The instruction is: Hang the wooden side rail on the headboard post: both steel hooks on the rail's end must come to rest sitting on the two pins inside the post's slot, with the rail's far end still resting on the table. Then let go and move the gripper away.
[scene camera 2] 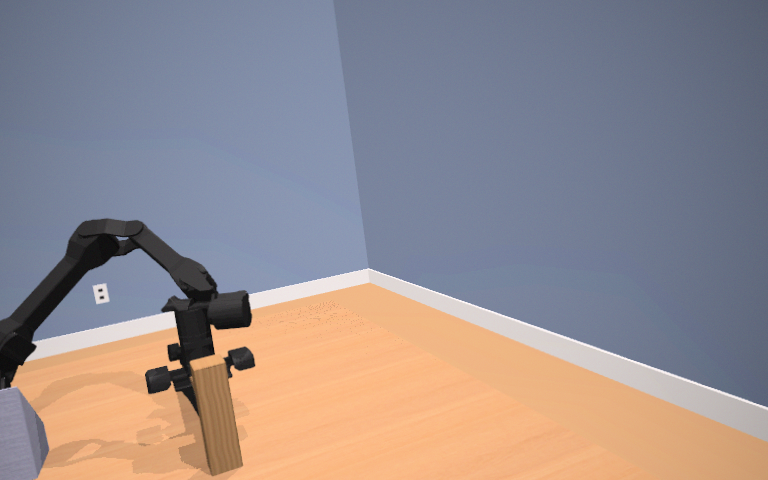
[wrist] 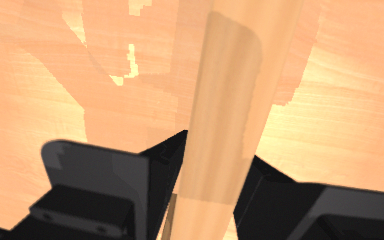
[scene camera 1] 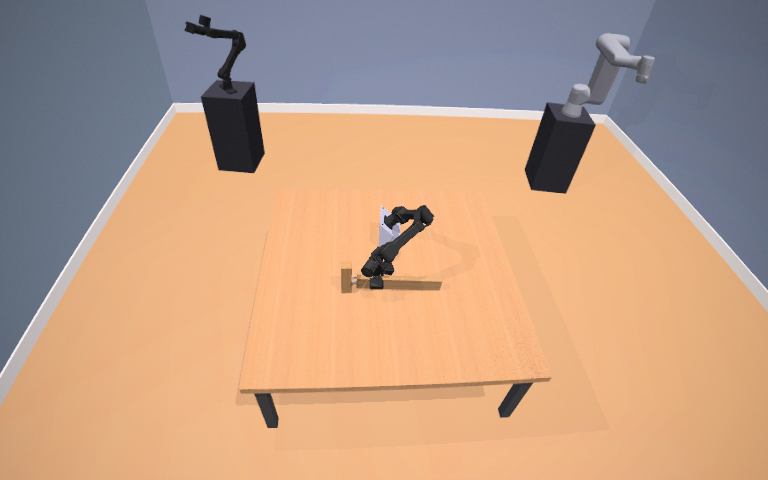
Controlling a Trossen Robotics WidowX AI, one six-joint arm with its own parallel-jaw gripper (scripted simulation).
Labels:
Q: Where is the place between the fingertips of my gripper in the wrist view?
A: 205, 138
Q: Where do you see a wooden side rail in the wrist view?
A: At 243, 56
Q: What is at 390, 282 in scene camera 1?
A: A wooden side rail.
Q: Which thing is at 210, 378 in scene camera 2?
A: A headboard post.

